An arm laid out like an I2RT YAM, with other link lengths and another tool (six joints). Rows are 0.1 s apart.
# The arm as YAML. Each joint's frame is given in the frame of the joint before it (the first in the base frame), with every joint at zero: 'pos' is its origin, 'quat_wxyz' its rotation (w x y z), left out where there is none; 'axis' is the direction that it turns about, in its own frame. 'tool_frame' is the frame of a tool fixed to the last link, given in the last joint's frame.
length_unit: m
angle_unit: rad
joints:
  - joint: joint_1
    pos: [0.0, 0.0, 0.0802]
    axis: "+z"
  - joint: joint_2
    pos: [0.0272, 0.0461, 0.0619]
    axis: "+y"
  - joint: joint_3
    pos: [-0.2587, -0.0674, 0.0]
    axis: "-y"
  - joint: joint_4
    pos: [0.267, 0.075, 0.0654]
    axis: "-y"
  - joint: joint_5
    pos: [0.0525, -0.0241, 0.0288]
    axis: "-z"
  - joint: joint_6
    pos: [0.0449, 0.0, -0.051]
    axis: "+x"
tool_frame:
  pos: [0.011, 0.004, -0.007]
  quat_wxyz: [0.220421, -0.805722, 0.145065, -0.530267]
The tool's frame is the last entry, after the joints.
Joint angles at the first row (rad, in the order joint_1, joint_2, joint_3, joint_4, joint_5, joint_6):
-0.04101 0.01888 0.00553 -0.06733 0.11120 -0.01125
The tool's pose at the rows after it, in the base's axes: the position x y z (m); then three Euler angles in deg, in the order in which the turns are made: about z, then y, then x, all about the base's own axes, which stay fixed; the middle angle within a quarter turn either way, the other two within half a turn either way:
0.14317, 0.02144, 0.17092, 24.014, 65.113, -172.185
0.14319, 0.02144, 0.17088, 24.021, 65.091, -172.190
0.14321, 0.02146, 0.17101, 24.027, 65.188, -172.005
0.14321, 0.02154, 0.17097, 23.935, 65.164, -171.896
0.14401, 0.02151, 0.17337, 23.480, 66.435, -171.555
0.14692, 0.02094, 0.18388, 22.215, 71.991, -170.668
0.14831, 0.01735, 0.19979, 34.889, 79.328, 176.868
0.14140, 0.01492, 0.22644, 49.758, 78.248, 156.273
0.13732, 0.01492, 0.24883, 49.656, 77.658, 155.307
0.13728, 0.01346, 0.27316, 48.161, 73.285, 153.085
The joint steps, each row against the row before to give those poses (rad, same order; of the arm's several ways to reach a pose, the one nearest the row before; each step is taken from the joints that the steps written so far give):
-0.00002 -0.00009 -0.00001 -0.00008 -0.00002 -0.00001
0.00001 0.00055 0.00003 0.00013 0.00000 0.00001
-0.00004 -0.00048 -0.00004 0.00072 -0.00003 0.00342
0.00040 0.00032 0.00001 -0.00007 -0.00036 0.00040
0.00006 -0.00029 0.00003 0.02217 0.00006 -0.00038
-0.00042 -0.00006 -0.00003 0.09725 0.00683 -0.00116
-0.00079 0.00050 0.00803 0.11721 0.06062 -0.00382
0.00008 0.00563 0.09423 -0.06838 0.03441 -0.11483
-0.00005 0.04083 0.08886 -0.05260 0.00033 -0.01981
0.00000 0.09916 0.11863 -0.07250 0.01679 -0.07210

